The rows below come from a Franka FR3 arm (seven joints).
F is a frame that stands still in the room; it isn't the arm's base.
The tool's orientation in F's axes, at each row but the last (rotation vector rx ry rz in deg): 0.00 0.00 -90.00; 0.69 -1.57 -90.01; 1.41 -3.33 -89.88; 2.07 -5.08 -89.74; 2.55 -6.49 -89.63; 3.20 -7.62 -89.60; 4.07 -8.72 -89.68
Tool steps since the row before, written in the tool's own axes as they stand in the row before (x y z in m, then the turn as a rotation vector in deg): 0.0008 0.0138 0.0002 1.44 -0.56 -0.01; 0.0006 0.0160 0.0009 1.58 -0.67 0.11; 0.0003 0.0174 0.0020 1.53 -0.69 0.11; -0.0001 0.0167 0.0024 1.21 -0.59 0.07; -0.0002 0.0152 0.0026 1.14 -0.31 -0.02; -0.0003 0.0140 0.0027 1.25 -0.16 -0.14; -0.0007 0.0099 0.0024 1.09 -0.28 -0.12
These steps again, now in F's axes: 0.0138 -0.0008 0.0002 -0.56 -1.44 -0.01; 0.0160 -0.0006 0.0013 -0.67 -1.58 0.11; 0.0173 -0.0002 0.0029 -0.69 -1.53 0.11; 0.0165 0.0003 0.0037 -0.59 -1.21 0.06; 0.0149 0.0004 0.0041 -0.30 -1.14 0.00; 0.0136 0.0005 0.0043 -0.14 -1.26 -0.10; 0.0095 0.0009 0.0037 -0.26 -1.10 -0.10
